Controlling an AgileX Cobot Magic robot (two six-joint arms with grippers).
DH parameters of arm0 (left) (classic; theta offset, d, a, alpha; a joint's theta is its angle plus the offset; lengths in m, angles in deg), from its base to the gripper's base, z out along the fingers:
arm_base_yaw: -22.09 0.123 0 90
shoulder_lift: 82.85 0 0.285 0
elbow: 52.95 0 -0.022 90
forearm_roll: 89.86 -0.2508 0 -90
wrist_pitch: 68.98 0 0.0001 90
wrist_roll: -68.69 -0.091 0 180
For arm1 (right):
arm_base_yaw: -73.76 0.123 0 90
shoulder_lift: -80.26 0 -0.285 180
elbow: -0.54 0 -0.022 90
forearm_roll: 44.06 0.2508 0 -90
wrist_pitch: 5.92 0 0.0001 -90
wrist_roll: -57.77 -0.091 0 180
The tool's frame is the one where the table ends.
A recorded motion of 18 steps. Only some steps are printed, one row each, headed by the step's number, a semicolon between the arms.
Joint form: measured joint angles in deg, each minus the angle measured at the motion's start. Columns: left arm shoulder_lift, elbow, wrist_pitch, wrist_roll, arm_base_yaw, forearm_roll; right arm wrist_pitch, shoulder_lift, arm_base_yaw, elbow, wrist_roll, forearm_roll.
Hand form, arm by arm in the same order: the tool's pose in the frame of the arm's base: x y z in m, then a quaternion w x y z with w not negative. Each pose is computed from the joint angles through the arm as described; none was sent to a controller.
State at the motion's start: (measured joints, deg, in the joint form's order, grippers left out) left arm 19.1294 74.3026 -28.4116 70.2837 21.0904 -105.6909; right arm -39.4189 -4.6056 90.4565 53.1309 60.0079 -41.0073
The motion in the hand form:
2: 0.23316 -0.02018 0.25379 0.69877 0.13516 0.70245 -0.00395; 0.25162 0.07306 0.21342 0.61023 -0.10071 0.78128 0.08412
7: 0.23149 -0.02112 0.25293 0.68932 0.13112 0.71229 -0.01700; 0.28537 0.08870 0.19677 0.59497 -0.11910 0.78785 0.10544
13: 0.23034 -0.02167 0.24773 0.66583 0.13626 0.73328 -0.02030; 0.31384 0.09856 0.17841 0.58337 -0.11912 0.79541 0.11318
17: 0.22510 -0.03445 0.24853 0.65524 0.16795 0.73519 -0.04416; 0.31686 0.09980 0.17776 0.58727 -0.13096 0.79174 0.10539
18: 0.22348 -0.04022 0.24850 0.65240 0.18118 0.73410 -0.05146; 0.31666 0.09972 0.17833 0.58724 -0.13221 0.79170 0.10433
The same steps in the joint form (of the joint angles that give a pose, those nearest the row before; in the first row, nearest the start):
2: 0.53 0.00 -0.58 0.00 0.00 -0.19; -0.80 -3.17 0.00 -2.41 -0.96 -0.46
7: 1.12 0.00 -2.44 2.96 0.00 -1.89; -2.81 -13.06 0.00 -8.59 -5.72 -6.23
13: 1.35 0.00 -6.08 5.10 0.00 -4.23; -4.07 -21.19 0.00 -14.06 -7.36 -7.45
17: 2.60 0.00 -8.03 8.89 -2.53 -9.04; -4.48 -21.88 0.05 -14.69 -5.67 -7.45
18: 2.81 0.00 -8.47 9.26 -3.92 -9.86; -4.30 -21.74 0.05 -14.69 -5.49 -7.45

